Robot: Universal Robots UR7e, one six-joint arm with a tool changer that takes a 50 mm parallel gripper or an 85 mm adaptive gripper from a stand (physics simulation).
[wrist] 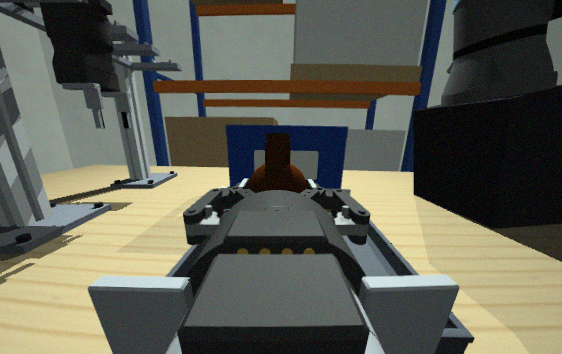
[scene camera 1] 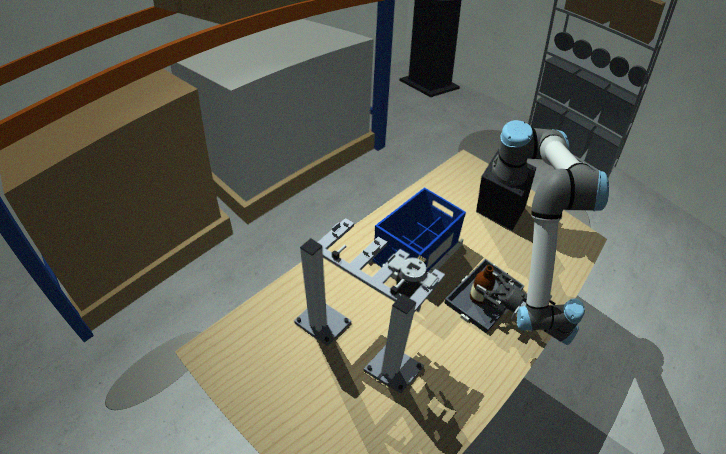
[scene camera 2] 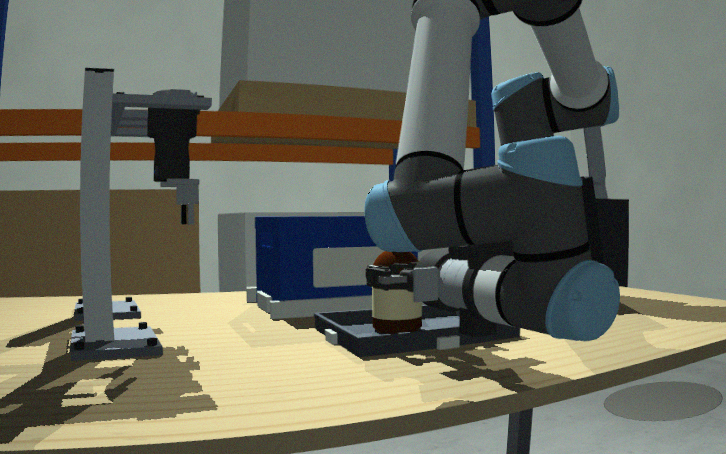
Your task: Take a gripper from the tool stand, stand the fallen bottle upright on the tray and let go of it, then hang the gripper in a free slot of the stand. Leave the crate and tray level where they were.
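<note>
A blue crate is visible in scene camera 2 (scene camera 2: 297,258), scene camera 1 (scene camera 1: 417,227) and the wrist view (wrist: 318,152). A dark tray (scene camera 2: 354,328) appears in scene camera 1 too, the tray there being at (scene camera 1: 483,316). A brown bottle (scene camera 2: 393,311) can also be seen in the wrist view (wrist: 277,173). Scene camera 2 further shows a parallel gripper (scene camera 2: 172,129).
</note>
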